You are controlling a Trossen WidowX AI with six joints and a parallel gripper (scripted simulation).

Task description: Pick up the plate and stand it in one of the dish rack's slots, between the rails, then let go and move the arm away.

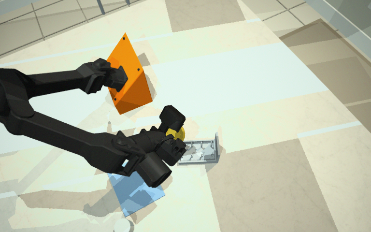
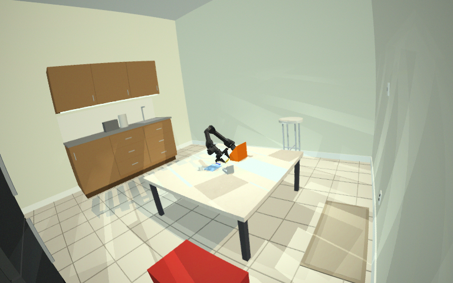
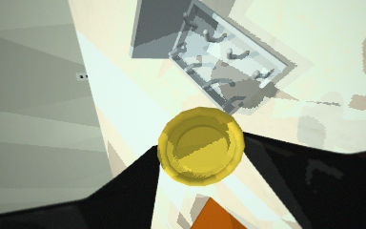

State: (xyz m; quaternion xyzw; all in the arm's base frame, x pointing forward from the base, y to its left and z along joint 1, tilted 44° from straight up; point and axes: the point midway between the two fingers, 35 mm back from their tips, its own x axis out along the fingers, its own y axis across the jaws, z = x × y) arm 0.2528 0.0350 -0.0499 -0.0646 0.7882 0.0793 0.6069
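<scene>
Right now my gripper tip is 6 cm short of the grey dish rack, 4 cm to the right of it and 6 cm above it. The rest, counted from my gripper tip: blue mat 6 cm ahead, 18 cm to the right, 8 cm below; yellow plate 1 cm above; blue utensil 5 cm behind, 18 cm to the right, 8 cm below.
</scene>
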